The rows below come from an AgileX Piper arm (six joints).
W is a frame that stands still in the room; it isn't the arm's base.
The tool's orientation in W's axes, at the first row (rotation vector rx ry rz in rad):
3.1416 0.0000 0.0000
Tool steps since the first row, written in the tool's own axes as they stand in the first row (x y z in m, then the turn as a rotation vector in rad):
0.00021 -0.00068 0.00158 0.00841 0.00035 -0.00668
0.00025 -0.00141 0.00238 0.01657 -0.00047 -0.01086
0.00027 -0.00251 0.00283 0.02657 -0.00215 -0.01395
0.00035 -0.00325 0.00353 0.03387 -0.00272 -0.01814
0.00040 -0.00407 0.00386 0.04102 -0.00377 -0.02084
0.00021 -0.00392 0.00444 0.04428 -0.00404 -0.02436
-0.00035 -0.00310 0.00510 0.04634 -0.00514 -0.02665
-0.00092 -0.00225 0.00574 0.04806 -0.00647 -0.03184
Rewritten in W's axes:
0.00021 0.00068 -0.00158 0.00841 -0.00035 0.00668
0.00025 0.00141 -0.00238 0.01657 0.00047 0.01086
0.00027 0.00251 -0.00283 0.02657 0.00215 0.01395
0.00035 0.00325 -0.00353 0.03387 0.00272 0.01814
0.00040 0.00407 -0.00386 0.04102 0.00377 0.02084
0.00021 0.00392 -0.00444 0.04428 0.00404 0.02436
-0.00035 0.00310 -0.00510 0.04634 0.00514 0.02665
-0.00092 0.00225 -0.00574 0.04806 0.00647 0.03184

